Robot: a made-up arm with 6 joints.
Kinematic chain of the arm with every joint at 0, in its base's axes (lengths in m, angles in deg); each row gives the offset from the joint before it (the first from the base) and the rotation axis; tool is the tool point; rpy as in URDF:
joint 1: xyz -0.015 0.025 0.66 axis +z
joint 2: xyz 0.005 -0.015 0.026 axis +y
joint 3: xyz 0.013 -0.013 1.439 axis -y
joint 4: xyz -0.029 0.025 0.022 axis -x
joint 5: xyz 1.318 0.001 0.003 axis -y
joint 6: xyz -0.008 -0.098 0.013 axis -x
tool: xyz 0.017 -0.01 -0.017 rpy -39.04 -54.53 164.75
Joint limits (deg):
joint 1: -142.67..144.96
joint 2: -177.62..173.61
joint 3: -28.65..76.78
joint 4: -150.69..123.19
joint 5: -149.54..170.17
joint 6: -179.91..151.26
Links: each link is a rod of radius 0.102 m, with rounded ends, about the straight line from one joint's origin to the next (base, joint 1, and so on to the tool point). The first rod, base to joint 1, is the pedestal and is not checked.
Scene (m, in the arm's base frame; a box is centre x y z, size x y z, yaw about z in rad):
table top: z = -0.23
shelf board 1: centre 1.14 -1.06 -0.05 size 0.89 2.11 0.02 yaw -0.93
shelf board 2: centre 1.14 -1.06 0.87 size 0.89 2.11 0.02 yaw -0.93
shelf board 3: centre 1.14 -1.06 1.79 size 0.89 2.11 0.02 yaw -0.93
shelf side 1: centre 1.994 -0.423 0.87 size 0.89 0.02 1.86 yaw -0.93
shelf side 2: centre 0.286 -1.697 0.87 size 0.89 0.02 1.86 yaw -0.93
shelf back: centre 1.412 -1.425 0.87 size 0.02 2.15 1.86 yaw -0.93
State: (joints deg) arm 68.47 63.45 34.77 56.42 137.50 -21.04
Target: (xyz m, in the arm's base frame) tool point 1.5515 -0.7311 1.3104
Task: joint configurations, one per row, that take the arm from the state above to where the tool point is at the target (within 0.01 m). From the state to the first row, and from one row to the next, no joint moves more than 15 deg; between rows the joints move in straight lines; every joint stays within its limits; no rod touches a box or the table.
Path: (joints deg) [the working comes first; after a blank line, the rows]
Joints at the target: -23.89 25.43 -10.60 49.91 138.22 -20.71
Straight joint move there: touches shelf side 1.

1: 65.33 50.95 26.13 42.02 127.26 -26.46
2: 62.19 38.45 17.50 27.62 117.02 -31.89
3: 59.05 25.95 8.86 13.22 106.78 -37.31
4: 55.91 13.45 0.22 -1.19 96.55 -42.74
5: 52.77 0.95 -8.41 -15.59 86.31 -48.16
6: 49.63 -11.55 -17.05 -29.99 76.07 -53.59
7: 37.37 -5.39 -15.97 -16.67 86.43 -48.11
8: 25.12 0.77 -14.90 -3.36 96.78 -42.63
9: 12.87 6.94 -13.82 9.96 107.14 -37.15
10: 0.62 13.10 -12.75 23.28 117.50 -31.67
11: -11.63 19.27 -11.67 36.60 127.86 -26.19
12: -23.89 25.43 -10.60 49.91 138.22 -20.71

